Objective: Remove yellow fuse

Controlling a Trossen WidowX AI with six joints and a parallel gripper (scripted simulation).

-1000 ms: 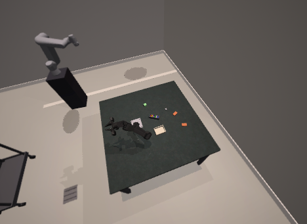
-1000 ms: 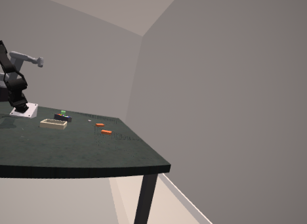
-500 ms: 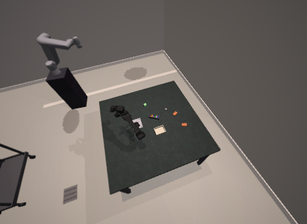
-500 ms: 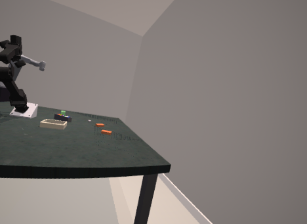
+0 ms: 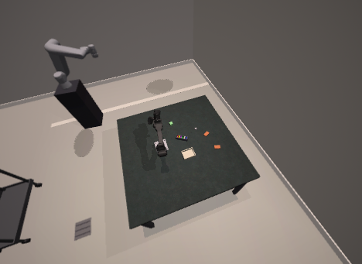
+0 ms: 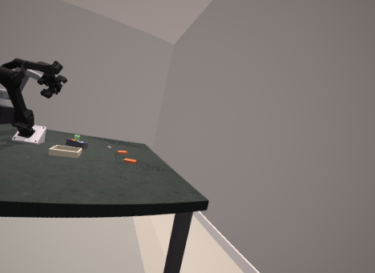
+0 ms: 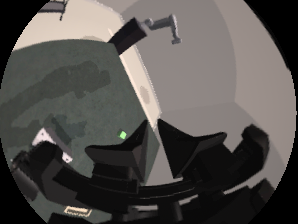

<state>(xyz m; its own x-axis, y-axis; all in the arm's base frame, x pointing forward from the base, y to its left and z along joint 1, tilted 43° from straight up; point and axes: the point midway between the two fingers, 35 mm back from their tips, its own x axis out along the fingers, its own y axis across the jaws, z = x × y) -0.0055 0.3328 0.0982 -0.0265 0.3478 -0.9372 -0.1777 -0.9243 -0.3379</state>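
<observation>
The yellow fuse is 21 cm ahead of my gripper tip, 12 cm to the right of it and 30 cm below it. Also, from my gripper tip: red fuse (19 cm ahead, 11 cm to the right, 30 cm below); beige tray (26 cm ahead, 35 cm to the right, 33 cm below).
</observation>
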